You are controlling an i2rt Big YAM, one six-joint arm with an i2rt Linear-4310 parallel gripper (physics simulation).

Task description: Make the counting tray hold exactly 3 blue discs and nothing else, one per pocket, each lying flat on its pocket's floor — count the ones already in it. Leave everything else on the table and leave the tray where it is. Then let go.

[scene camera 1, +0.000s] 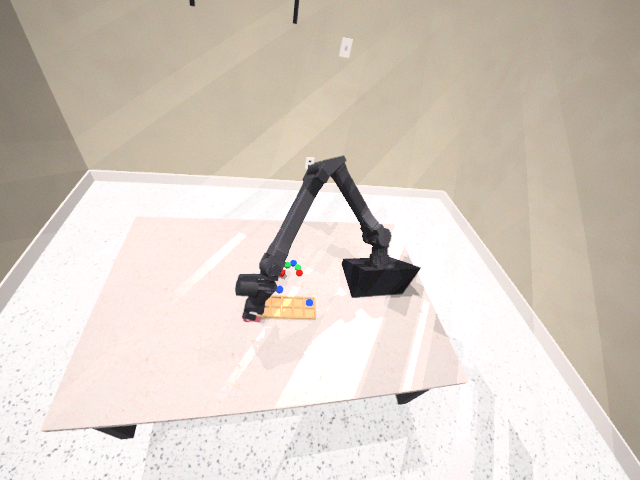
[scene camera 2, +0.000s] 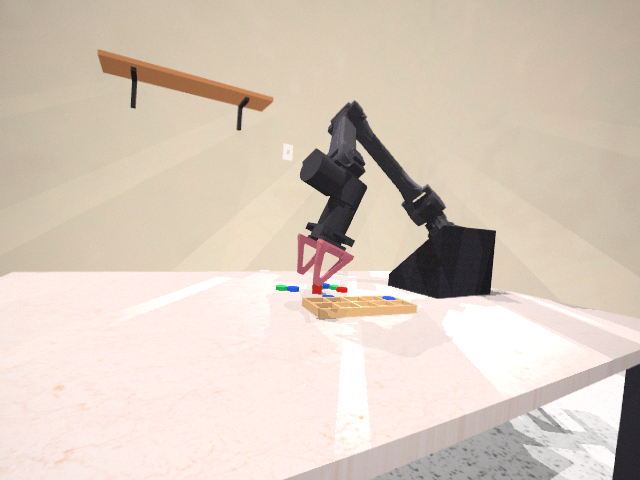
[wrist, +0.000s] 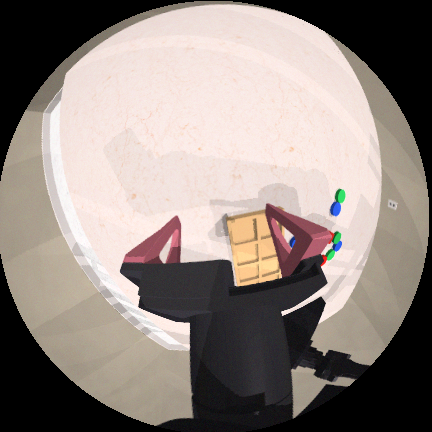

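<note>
The wooden counting tray [scene camera 1: 289, 317] [scene camera 2: 372, 311] [wrist: 245, 244] lies on the table. One blue disc [scene camera 1: 309, 302] [scene camera 2: 388, 297] sits in its back right pocket. A loose blue disc [scene camera 1: 279, 289] [scene camera 2: 327, 296] [wrist: 293, 242] lies just behind the tray. Another blue disc [scene camera 1: 293, 262] [scene camera 2: 325, 285] [wrist: 337, 245] lies farther back among green and red pieces. One more blue disc [scene camera 2: 293, 288] [wrist: 335, 209] lies beside a green disc; the arm hides it in scene view 1. My gripper [scene camera 1: 251, 318] [scene camera 2: 310, 277] [wrist: 222, 213] is open and empty, above the table by the tray's left end.
Green discs [scene camera 1: 297, 267] [scene camera 2: 281, 287] [wrist: 340, 195], a red disc [scene camera 1: 299, 272] [scene camera 2: 341, 289] [wrist: 324, 260] and a taller red block [scene camera 2: 316, 289] stand behind the tray. The black arm base [scene camera 1: 379, 279] [scene camera 2: 444, 268] is to the right. A wooden shelf [scene camera 2: 180, 81] is on the wall.
</note>
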